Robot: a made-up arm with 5 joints.
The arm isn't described. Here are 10 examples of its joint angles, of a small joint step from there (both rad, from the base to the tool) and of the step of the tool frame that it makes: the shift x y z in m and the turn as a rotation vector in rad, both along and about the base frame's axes.
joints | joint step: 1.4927 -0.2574 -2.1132 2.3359 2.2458 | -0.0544 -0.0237 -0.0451 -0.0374 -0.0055
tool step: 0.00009 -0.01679 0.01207 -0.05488 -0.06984 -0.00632
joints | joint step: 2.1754 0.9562 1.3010 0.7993 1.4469 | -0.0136 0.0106 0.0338 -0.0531 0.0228
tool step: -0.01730 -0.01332 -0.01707 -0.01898 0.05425 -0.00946
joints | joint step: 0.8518 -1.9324 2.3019 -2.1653 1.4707 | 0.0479 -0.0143 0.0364 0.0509 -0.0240
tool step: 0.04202 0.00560 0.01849 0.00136 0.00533 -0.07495
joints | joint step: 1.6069 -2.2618 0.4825 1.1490 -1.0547 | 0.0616 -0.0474 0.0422 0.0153 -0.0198
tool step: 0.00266 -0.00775 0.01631 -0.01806 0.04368 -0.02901
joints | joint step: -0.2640 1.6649 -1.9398 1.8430 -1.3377 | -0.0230 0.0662 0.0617 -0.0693 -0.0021
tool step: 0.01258 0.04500 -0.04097 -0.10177 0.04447 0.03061
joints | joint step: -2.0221 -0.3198 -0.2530 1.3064 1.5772 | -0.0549 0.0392 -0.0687 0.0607 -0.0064
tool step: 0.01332 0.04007 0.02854 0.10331 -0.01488 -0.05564
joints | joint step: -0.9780 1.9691 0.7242 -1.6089 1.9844 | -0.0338 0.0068 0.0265 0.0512 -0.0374
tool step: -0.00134 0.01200 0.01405 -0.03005 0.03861 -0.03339
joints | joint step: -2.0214 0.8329 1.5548 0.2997 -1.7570 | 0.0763 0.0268 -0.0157 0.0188 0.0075
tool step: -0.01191 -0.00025 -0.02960 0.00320 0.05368 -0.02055
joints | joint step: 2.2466 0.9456 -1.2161 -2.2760 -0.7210 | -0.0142 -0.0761 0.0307 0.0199 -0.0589
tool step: -0.03854 0.01845 0.01319 0.01276 0.04865 -0.05301
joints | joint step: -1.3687 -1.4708 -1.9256 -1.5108 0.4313 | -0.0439 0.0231 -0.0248 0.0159 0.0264
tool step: 0.02062 -0.00486 0.00529 -0.01295 0.00865 -0.01701
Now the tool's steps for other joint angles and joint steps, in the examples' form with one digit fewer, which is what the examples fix.
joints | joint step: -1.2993 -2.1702 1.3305 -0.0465 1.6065 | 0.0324 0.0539 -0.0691 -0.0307 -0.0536
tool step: -0.0020 -0.0152 -0.0248 -0.0973 0.0638 -0.0724
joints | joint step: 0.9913 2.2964 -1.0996 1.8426 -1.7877 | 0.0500 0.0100 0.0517 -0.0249 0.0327
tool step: -0.0193 -0.0148 -0.0170 -0.0311 0.1240 -0.0301
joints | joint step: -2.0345 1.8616 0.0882 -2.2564 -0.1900 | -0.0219 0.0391 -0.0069 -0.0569 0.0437
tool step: 0.0074 -0.0096 -0.0095 0.0105 -0.0701 0.0224
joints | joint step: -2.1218 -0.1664 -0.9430 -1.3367 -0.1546 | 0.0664 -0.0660 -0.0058 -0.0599 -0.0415
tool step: 0.0152 0.0334 -0.0096 -0.0755 0.0166 0.0811
